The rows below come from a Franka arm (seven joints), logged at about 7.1 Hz.
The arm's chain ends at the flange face. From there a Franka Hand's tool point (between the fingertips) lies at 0.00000 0.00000 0.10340 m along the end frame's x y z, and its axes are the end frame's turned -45 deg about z.
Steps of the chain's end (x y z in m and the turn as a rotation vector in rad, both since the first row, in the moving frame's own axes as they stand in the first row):
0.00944 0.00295 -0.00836 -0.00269 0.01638 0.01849
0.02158 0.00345 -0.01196 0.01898 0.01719 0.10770
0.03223 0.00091 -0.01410 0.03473 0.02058 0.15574
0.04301 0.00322 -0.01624 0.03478 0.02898 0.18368
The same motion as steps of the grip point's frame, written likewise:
0.00558 0.01016 -0.00837 -0.01348 0.00968 0.01849
0.01547 0.01771 -0.01199 0.00127 0.02558 0.10770
0.02625 0.02272 -0.01418 0.01001 0.03911 0.15574
0.03281 0.03269 -0.01635 0.00410 0.04509 0.18368

